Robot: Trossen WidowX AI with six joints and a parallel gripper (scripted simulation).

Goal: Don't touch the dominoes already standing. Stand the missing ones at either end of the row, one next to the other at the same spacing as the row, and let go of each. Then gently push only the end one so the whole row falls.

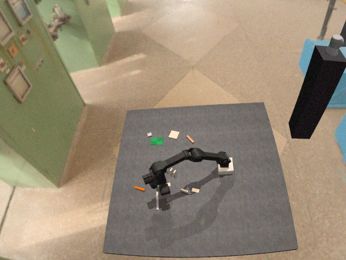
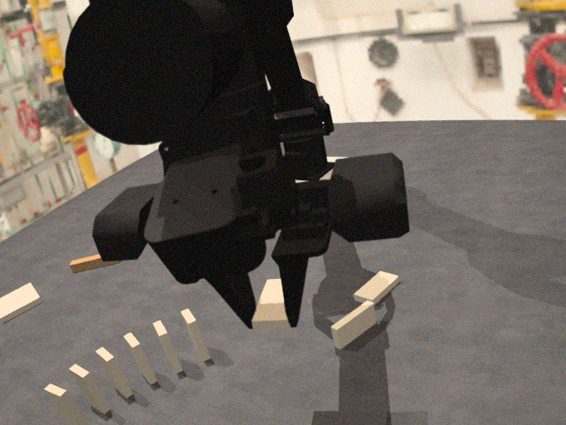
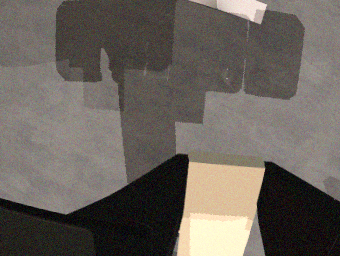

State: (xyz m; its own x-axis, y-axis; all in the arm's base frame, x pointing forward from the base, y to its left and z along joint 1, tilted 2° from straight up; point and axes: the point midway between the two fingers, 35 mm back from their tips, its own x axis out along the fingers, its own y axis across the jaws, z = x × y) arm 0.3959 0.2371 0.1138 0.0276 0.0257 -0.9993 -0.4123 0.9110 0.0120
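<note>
Right now the grey bar is 11 cm below my gripper tip, 7 cm to the left of it and 6 cm ahead of it. Also, from my gripper tip: green tile 45 cm to the right, 15 cm ahead, 12 cm below; cream tile 52 cm to the right, 11 cm below, 2 cm ahead; orange stick 20 cm ahead, 11 cm below, 1 cm to the right.
</note>
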